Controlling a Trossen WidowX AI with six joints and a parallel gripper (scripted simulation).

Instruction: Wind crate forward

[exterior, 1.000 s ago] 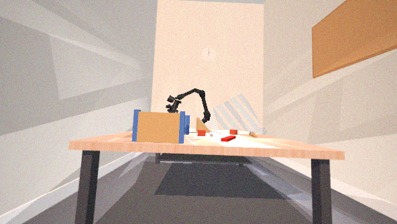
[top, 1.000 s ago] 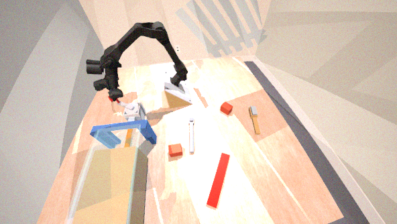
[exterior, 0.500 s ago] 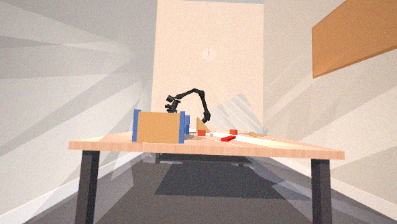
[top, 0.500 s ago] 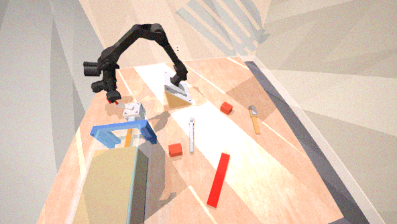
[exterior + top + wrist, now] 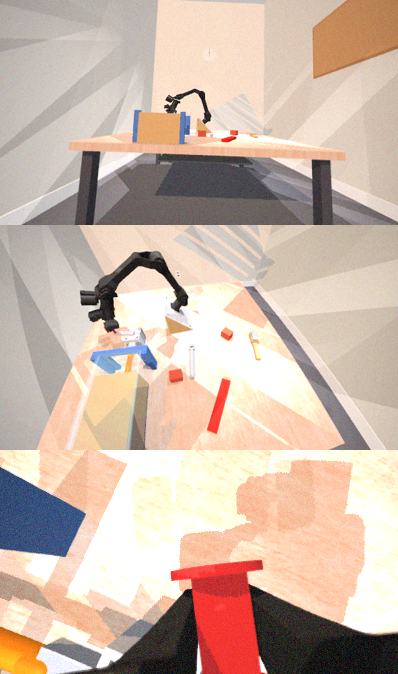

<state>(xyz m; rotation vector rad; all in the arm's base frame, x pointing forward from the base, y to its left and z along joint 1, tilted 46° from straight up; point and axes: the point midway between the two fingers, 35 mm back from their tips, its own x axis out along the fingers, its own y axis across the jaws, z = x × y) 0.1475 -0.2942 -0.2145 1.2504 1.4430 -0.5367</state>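
The grey crank arm is 5 cm to the left of my gripper tip and 3 cm below it. From my gripper tip the other things lie so: blue steel frame (17 cm ahead, 10 cm to the left, 3 cm below); grey winch (10 cm to the left, 10 cm below); red grip (1 cm behind, 1 cm to the left).
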